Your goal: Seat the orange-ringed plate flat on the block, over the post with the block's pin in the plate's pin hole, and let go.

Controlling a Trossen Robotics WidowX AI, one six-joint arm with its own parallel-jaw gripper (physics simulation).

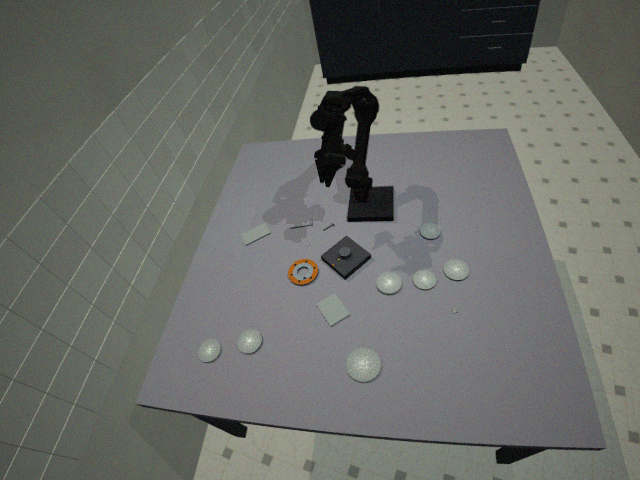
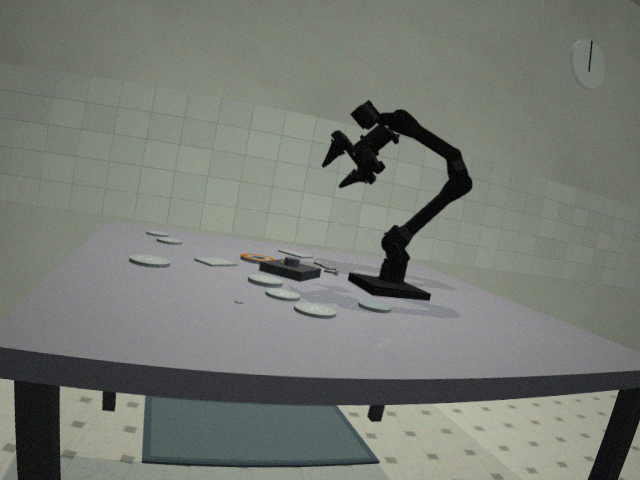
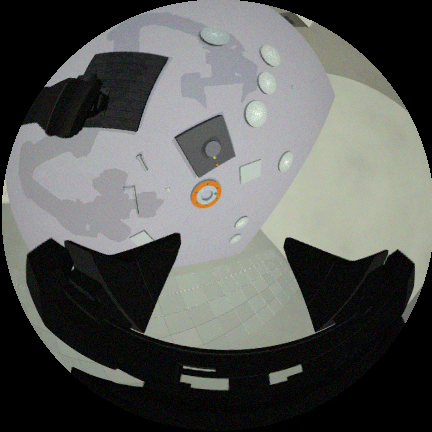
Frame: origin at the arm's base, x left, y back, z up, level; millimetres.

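Where they show: gripper, fingertip midpoint: [image 1: 324, 185] [image 2: 331, 177] [image 3: 233, 241]; arm's base, origin of the base link: [image 1: 361, 197] [image 2: 391, 281] [image 3: 92, 103].
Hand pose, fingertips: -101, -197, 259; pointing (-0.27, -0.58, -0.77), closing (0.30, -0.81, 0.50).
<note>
Things, the pixels of their top centre, and the offset from my fingertips, as dx, dy, dz.
- orange-ringed plate, middle of its top: [image 2: 258, 257] [image 3: 206, 194] [image 1: 302, 271] -117, -133, -267
- dark square block, middle of its top: [image 3: 212, 148] [image 2: 292, 258] [image 1: 344, 251] +34, -86, -234
- pale square tile, middle of its top: [image 2: 216, 261] [image 1: 332, 309] [image 3: 250, 171] -11, -283, -272
- bolt, middle of its top: [image 3: 141, 163] [image 1: 328, 225] -32, +68, -264
- L-shaped key, middle of its top: [image 3: 130, 201] [image 1: 301, 223] -142, +98, -272
The orange-ringed plate [image 1: 292, 272] [image 2: 245, 256] [image 3: 195, 195] lies flat on the table, beside the block and apart from it. It has a pale inner ring around a centre hole, with small dark holes in the orange. The dark square block [image 1: 353, 264] [image 2: 287, 269] [image 3: 194, 144] lies on the table with its round grey post [image 1: 344, 252] [image 2: 292, 261] [image 3: 213, 148] upright and bare. Small yellow and orange spots show on its top beside the post, toward the plate. My gripper [image 1: 324, 183] [image 2: 331, 176] [image 3: 233, 241] is open and empty, high above the table and away from plate and block.
Pale round discs, including one [image 1: 388, 283] [image 2: 265, 280] [image 3: 256, 113] near the block, lie about the table. A pale square tile [image 1: 333, 310] [image 2: 215, 261] [image 3: 250, 171] lies near the plate. A bolt [image 1: 328, 226] [image 3: 142, 162] and an L-shaped key [image 1: 301, 226] [image 3: 136, 199] lie nearer the arm's base [image 1: 379, 211].
</note>
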